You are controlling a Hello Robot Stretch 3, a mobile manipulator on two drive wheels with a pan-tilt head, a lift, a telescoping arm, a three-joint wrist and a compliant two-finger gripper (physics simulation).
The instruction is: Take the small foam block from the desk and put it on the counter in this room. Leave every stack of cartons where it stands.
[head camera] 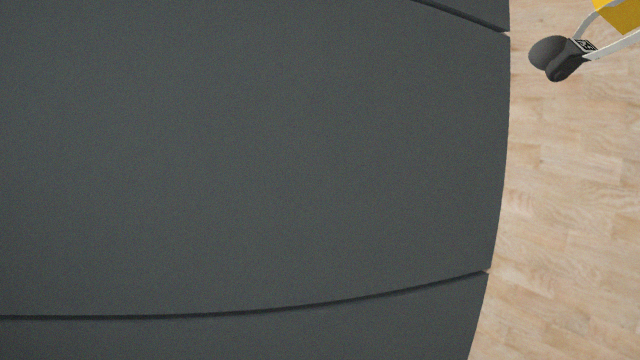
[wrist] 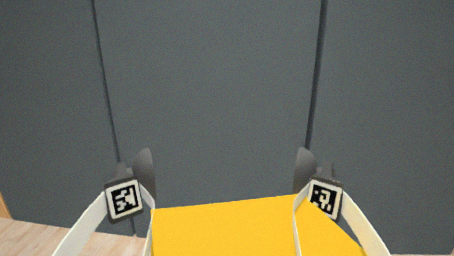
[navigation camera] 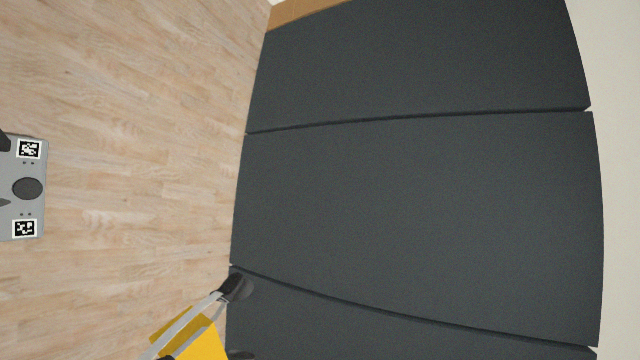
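Pixels of known places: gripper, between the fingertips: [navigation camera: 247, 317]; robot's base, origin of its link: [navigation camera: 27, 186].
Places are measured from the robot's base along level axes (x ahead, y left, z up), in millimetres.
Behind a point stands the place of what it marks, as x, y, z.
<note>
The yellow foam block [head camera: 624, 19] @[157, -113, 1003] [navigation camera: 206, 344] @[159, -140, 1027] [wrist: 222, 231] sits between the fingers of my gripper [head camera: 555, 59] [navigation camera: 239, 321] @[242, -148, 1012] [wrist: 224, 166] @[242, -148, 1012], which is shut on it. The dark rounded fingertips reach past the block's far edge. The block is held up off the floor, in front of a tall dark grey panelled front. The desk and a counter top do not show in these views. A brown, carton-coloured surface [navigation camera: 307, 11] @[1220, 1400, 411] shows in part at the top of the navigation view; whether it is a stack of cartons I cannot tell.
The dark grey front [head camera: 280, 165] @[1067, 16, 896] [navigation camera: 415, 210] @[1062, -33, 1166] [wrist: 210, 90] has upright seams and rises from the wood floor [head camera: 565, 210] @[763, 140, 0] [navigation camera: 135, 100] @[358, 437, 0] [wrist: 60, 242]. A pale wall [navigation camera: 622, 165] @[1731, 255, 2437] shows beyond its top edge. My grey base [navigation camera: 37, 205] @[30, -56, 160] is at the left of the navigation view.
</note>
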